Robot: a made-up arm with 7 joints.
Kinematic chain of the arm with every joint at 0, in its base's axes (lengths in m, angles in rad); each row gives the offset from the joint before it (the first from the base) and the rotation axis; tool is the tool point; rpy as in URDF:
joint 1: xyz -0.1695 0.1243 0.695 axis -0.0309 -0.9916 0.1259
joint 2: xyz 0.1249 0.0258 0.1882 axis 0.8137 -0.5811 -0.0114
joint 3: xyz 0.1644 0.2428 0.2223 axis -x
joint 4: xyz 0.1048 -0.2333 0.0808 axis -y
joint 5: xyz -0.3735 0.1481 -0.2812 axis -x
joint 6: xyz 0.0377 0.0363 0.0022 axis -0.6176 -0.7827 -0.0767
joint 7: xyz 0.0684 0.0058 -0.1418 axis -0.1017 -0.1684 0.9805
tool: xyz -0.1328 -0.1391 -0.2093 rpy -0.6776 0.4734 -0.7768
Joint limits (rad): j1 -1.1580..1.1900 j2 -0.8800..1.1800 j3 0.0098..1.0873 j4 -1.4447..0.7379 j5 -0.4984..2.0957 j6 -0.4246..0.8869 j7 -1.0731..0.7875
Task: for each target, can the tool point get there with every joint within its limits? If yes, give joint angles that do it. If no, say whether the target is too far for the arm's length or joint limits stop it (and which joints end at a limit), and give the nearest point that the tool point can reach.
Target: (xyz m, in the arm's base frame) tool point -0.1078 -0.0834 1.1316
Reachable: yes | joints -0.1996 0.2861 0.3754 -0.0324 1.7293 0.3988 -0.5467
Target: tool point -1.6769 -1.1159 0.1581
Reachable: no: too far | nearest point -1.0567 -0.4081 0.5337 | short by 1.013 m
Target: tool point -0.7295 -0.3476 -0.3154
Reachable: no: joint limits stop it (at a limit: joint 1, joint 2, joint 6, joint 7) | nearest point -0.7137 -0.2187 0.2531 | short by 0.583 m
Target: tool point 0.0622 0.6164 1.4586
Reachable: yes | joints -0.5522 -0.2759 0.8913 -1.2099 0.4550 -0.0306 -0.5376
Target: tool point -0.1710 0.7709 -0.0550
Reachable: no: joint limits stop it (at a limit: joint 1, joint 3, joint 4, joint 5, joint 7) | nearest point -0.0823 0.5155 0.1787 | short by 0.357 m
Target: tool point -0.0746 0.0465 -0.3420
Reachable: no: joint limits stop it (at a limit: joint 1, joint 4, joint 5, joint 7) | nearest point -0.0562 0.1296 0.0382 | short by 0.390 m
